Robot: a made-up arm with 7 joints.
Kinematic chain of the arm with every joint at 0, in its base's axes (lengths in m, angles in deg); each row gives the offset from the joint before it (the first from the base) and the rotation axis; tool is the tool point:
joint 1: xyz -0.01 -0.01 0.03 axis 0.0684 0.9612 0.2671
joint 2: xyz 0 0.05 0.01 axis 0.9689 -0.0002 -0.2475
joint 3: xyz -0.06 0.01 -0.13 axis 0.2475 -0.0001 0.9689
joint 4: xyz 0.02 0.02 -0.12 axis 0.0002 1 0
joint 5: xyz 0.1 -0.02 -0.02 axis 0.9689 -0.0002 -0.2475
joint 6: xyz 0.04 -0.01 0.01 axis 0.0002 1 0
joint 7: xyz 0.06 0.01 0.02 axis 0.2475 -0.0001 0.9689
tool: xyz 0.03 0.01 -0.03
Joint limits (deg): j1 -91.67..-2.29 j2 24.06..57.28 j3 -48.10..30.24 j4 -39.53..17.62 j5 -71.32..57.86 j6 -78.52..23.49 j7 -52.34..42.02
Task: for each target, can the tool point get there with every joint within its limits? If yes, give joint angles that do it. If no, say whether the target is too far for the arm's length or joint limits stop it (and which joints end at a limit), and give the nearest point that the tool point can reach.
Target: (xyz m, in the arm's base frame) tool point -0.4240 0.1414 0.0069
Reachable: no: joint limits stop it (at a limit: joint 1, joint 2, joint 3, joint 4, joint 6) | nearest point -0.0609 0.0557 -0.1225 | short by 0.395 m
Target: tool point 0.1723 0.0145 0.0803
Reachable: yes | joints -62.80 41.07 -37.39 -29.30 -46.91 -49.32 -28.52
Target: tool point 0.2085 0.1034 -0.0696
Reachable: yes | joints -14.58 32.28 10.46 -14.96 30.81 -29.79 -24.09
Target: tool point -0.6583 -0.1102 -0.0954
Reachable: no: too far | nearest point -0.0618 -0.0476 -0.1224 | short by 0.600 m
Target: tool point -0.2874 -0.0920 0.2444
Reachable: no: joint limits stop it (at a limit: joint 1, joint 2, joint 3, joint 4) | nearest point 0.0075 0.1123 0.1756 | short by 0.365 m
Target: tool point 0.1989 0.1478 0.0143
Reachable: yes | joints -28.90 43.88 -7.24 -6.89 -32.74 -67.29 -1.54
